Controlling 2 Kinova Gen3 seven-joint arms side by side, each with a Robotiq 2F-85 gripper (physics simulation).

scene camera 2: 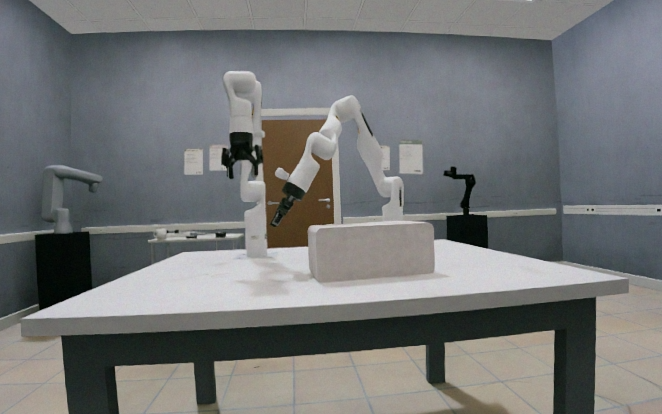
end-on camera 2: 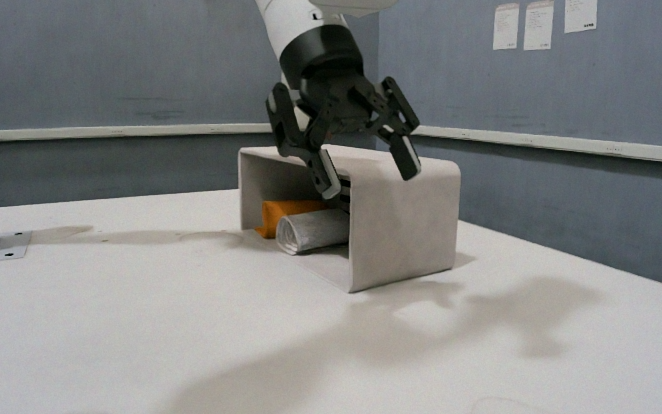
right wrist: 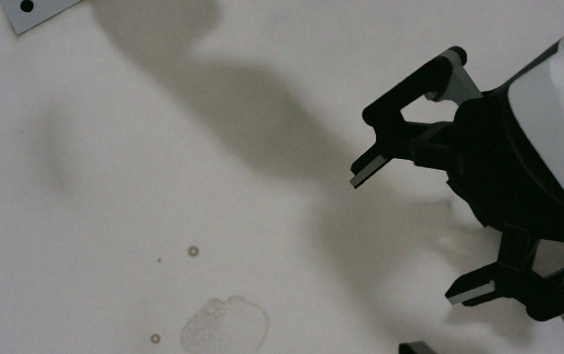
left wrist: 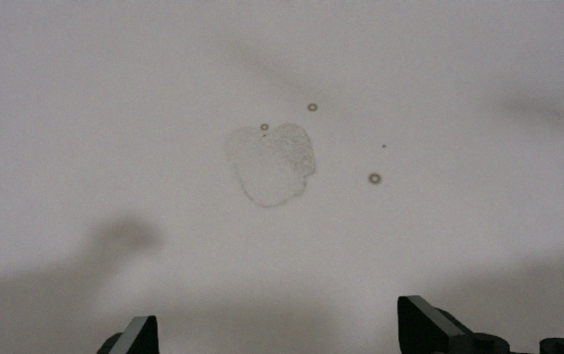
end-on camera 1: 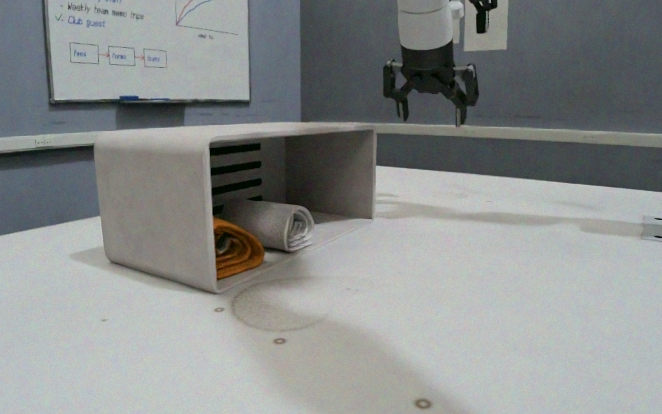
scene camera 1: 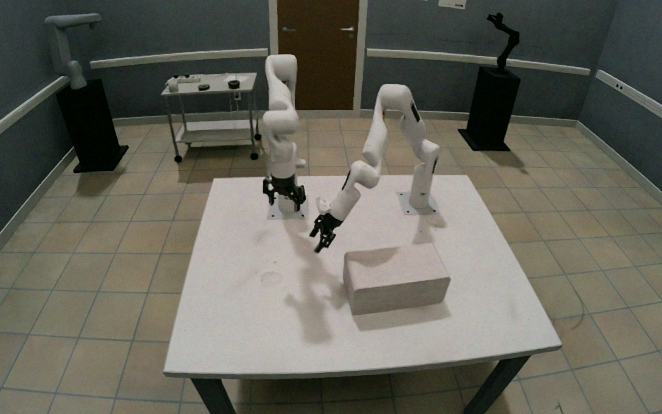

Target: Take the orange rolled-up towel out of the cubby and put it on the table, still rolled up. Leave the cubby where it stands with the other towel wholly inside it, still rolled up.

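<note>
A light grey cubby (scene camera 1: pixel 400 300) (scene camera 2: pixel 372 252) (end-on camera 1: pixel 155 200) (end-on camera 2: pixel 405 225) stands on the table, its open side facing the arm bases. The orange rolled-up towel (end-on camera 1: pixel 242 250) (end-on camera 2: pixel 272 220) lies inside, near the end wall closest to end-on camera 1. The grey-white rolled-up towel (end-on camera 1: pixel 265 225) (end-on camera 2: pixel 320 231) lies beside it, also inside. The cubby hides both towels in the scene views. My left gripper (scene camera 1: pixel 315 242) (scene camera 2: pixel 275 223) (end-on camera 1: pixel 430 121) (end-on camera 2: pixel 372 185) (left wrist: pixel 280 331) (right wrist: pixel 405 234) is open, empty and tilted above the table. My right gripper (scene camera 1: pixel 285 205) (scene camera 2: pixel 245 175) is open and empty, higher and farther back.
The white table (scene camera 1: pixel 240 325) (scene camera 2: pixel 200 305) carries both arm bases at its back edge. The left gripper is close to the right gripper, and the left arm reaches across behind the cubby. A trolley (scene camera 1: pixel 215 90) stands on the floor behind the table.
</note>
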